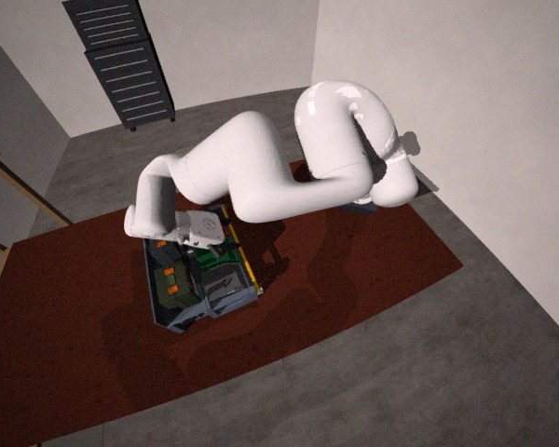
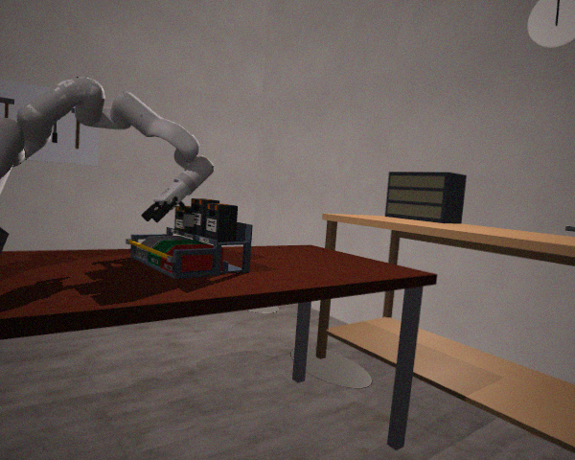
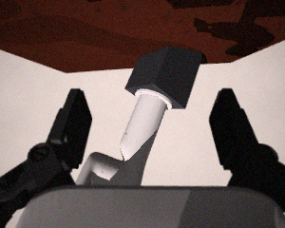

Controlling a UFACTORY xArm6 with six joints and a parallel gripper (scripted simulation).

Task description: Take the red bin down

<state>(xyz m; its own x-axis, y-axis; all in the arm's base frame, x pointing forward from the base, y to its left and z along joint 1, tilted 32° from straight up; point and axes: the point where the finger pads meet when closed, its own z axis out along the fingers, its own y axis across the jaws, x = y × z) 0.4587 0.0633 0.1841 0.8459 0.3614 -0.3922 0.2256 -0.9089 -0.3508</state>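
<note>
The yellow bar lies 10 cm below my hand, 3 cm to the right of it and 1 cm behind it. Also, from my hand: grey bin 12 cm below, 11 cm to the left, 6 cm ahead; then red open bin 13 cm ahead, 12 cm below, 10 cm to the right; then green bin 12 cm below, 9 cm ahead, 1 cm to the left.
</note>
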